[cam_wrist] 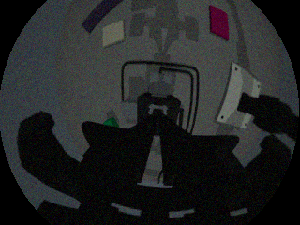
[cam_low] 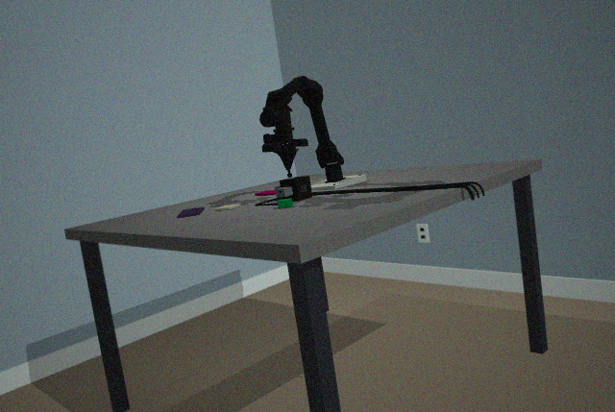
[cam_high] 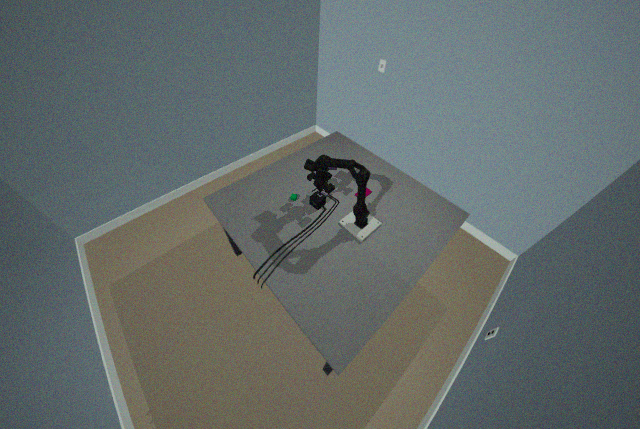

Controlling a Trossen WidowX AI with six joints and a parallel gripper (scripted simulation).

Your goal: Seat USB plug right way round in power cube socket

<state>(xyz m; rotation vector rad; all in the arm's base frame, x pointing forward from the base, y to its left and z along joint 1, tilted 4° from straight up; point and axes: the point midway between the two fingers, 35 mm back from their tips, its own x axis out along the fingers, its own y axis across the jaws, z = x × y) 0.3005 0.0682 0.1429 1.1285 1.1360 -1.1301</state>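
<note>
Now: the USB plug 20 mm below my gripper tip. Also, from my gripper tip: green block: 140 mm ahead, 110 mm to the left, 100 mm below.
</note>
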